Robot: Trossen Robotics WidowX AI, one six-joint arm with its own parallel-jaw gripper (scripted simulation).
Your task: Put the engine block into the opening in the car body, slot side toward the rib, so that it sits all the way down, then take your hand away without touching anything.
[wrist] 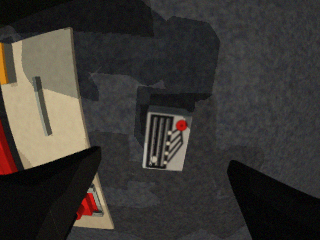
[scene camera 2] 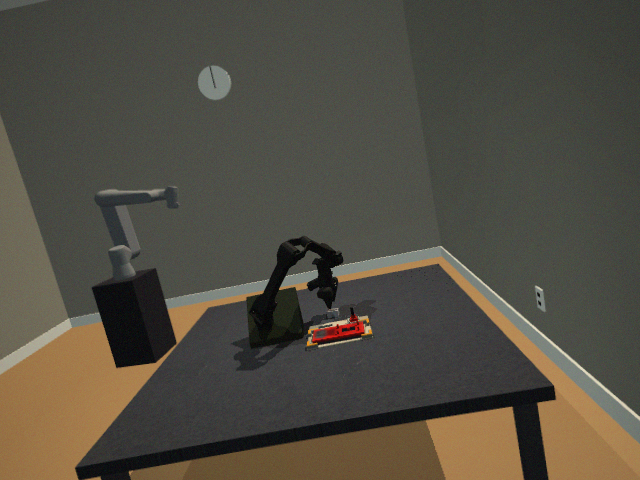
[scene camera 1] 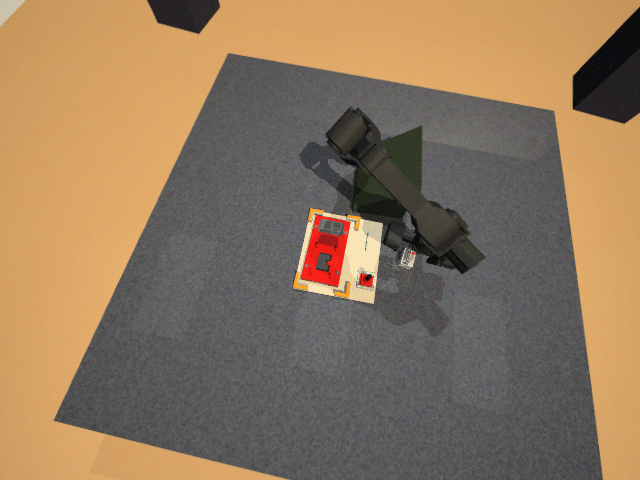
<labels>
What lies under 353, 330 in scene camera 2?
A car body.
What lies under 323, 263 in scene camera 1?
A car body.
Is my gripper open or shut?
Open.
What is my gripper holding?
Nothing.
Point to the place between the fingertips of my gripper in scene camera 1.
At 411, 255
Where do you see an engine block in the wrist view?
At 166, 137
</labels>
